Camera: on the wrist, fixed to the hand. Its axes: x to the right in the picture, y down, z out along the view.
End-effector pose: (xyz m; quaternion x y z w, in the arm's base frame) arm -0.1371 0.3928 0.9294 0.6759 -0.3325 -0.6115 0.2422
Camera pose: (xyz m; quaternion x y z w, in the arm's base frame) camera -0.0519 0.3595 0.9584 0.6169 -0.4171 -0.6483 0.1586
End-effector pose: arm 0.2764 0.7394 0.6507 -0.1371 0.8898 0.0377 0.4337
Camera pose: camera 0.1941 0.7499 0.6990 -0.0813 0.8394 -0.0131 0.5373
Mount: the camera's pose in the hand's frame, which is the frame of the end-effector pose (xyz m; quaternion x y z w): 0.0082 0.0303 -0.0907 0.0817 -0.1092 0.0168 0.9905
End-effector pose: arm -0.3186 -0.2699 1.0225 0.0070 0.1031 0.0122 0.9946
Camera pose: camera -0.3299 -0.2384 0.9326 0.0913 -0.0056 0.0196 0.9956
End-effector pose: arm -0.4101 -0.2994 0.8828 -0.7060 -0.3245 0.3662 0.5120
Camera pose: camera -0.3263 -0.3446 0.8710 -0.6229 -0.3356 0.4749 0.5232
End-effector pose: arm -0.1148 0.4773 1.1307 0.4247 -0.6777 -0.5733 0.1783
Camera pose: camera -0.0647 0.4136 1.1821 0.3612 -0.7447 -0.5558 0.0775
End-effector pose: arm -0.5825 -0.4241 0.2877 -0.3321 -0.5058 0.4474 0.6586
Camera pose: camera -0.5021 -0.4037 0.2395 -0.2348 -0.5308 0.5318 0.6167
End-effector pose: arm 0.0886 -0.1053 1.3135 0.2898 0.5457 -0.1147 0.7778
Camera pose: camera 0.0357 -0.0275 1.2944 0.3473 0.4414 -0.1768 0.8083
